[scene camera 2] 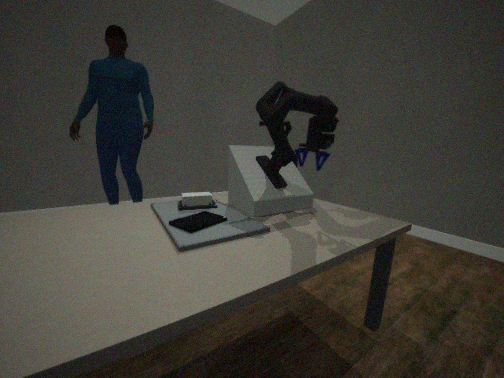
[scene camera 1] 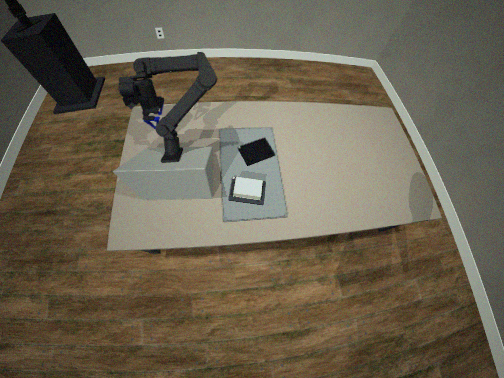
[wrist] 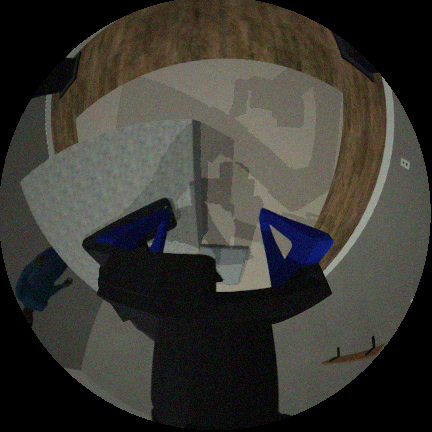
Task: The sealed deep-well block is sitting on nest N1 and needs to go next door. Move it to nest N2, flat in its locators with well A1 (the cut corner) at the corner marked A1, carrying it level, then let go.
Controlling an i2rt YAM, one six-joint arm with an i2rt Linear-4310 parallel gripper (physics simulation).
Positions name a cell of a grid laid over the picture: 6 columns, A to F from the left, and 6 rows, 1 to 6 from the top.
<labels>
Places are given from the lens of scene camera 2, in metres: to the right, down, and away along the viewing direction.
black nest (scene camera 2: C4): -0.19, 0.11, 0.70
grey perforated plate (scene camera 2: C4): -0.05, 0.12, 0.75
</labels>
